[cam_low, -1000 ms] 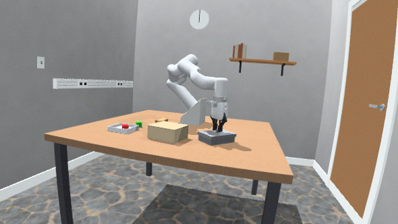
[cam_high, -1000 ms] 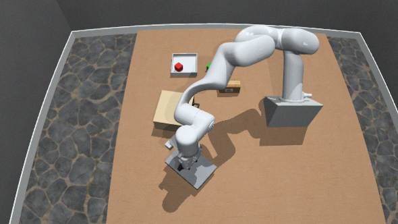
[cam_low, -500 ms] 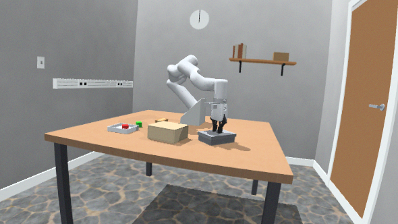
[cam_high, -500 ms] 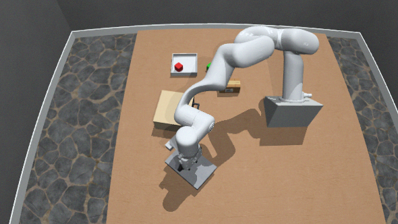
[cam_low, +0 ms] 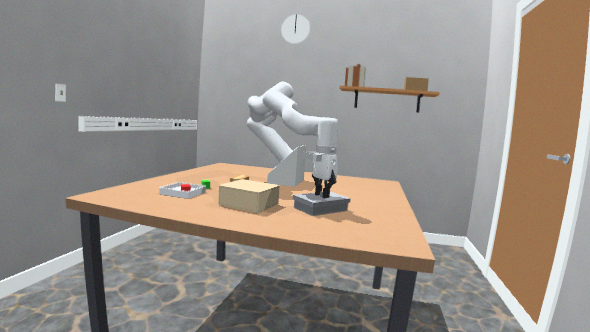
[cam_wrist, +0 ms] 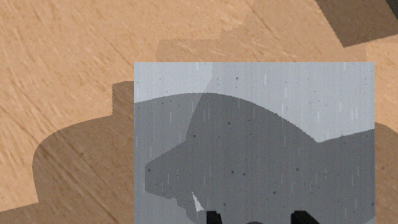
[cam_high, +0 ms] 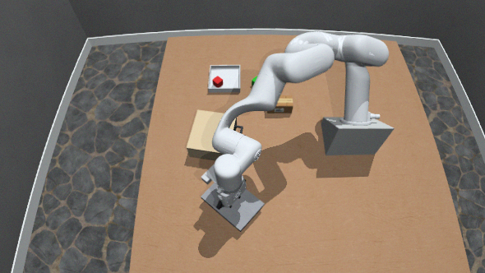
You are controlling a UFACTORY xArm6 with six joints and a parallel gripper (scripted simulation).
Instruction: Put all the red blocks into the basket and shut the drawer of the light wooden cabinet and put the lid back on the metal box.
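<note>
The flat lid is 20 mm below my hand. From my hand the other things lie so: metal box 50 mm below; then white basket 80 mm ahead, 600 mm to the right, 60 mm below; then taped cardboard box 170 mm behind, 450 mm to the right, 40 mm below.
</note>
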